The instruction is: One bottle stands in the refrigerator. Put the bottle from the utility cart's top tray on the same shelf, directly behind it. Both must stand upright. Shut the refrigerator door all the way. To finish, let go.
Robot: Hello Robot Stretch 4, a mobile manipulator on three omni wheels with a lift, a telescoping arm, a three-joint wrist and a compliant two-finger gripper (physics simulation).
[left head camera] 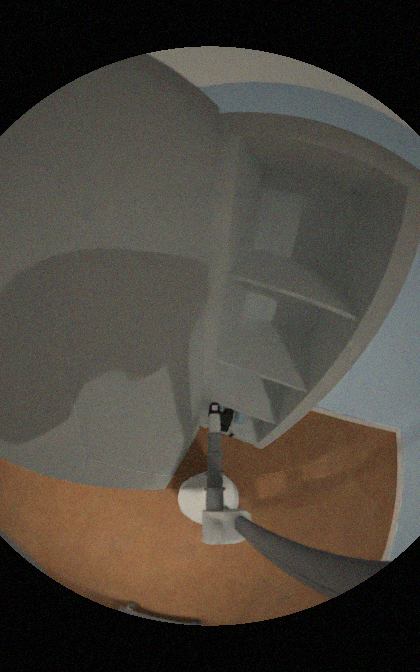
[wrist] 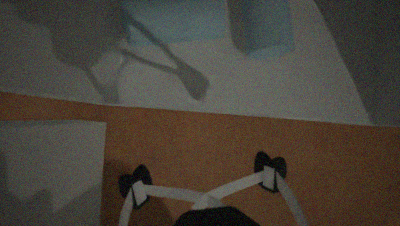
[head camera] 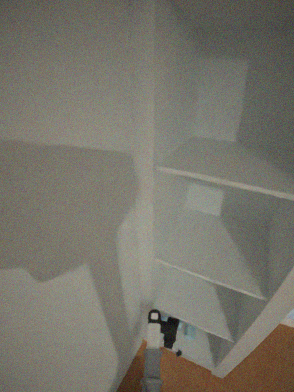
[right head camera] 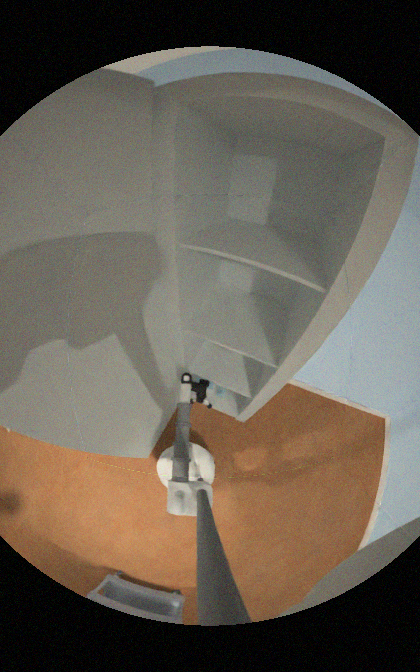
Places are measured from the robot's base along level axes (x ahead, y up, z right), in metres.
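Pixels of known places: gripper, fingertip midpoint: (wrist: 202, 172) (head camera: 167, 351).
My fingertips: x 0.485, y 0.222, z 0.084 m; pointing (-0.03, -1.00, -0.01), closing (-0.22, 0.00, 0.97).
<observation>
Ahead of a thing's pixels: the offset from my fingertips to its top centre. "*": to the spot under its first point.
The refrigerator @[* dx -0.071, dy -0.159, dz +0.337 m] (head camera: 219, 372) (left head camera: 260, 442) (right head camera: 242, 417) is open, its broad grey door @[* dx -0.127, dy +1.105, dz -0.261 m] (head camera: 60, 210) (left head camera: 125, 310) (right head camera: 100, 280) swung out at left. Two light-blue bottles are on its lowest level: one @[dx +0.211, dy -0.053, dz +0.033 m] (wrist: 175, 22) lies crosswise at left; the other @[dx +0.185, dy -0.053, dz +0.170 m] (wrist: 262, 27) (head camera: 189, 330) (right head camera: 220, 391) is at right, apparently on its side with one end to the front. Their upper parts are cut off in the wrist view. My gripper (wrist: 202, 172) is open and empty, in front of the refrigerator's lower edge, between door and opening. Its shadow falls on the bottom panel.
Shelves (head camera: 225, 180) (right head camera: 250, 261) span the cabinet above the bottles. A grey cart tray (right head camera: 179, 602) shows at the lower edge of the right head view. A blue wall (left head camera: 370, 370) stands right of the refrigerator. The round white base part (left head camera: 190, 497) is under my arm.
</observation>
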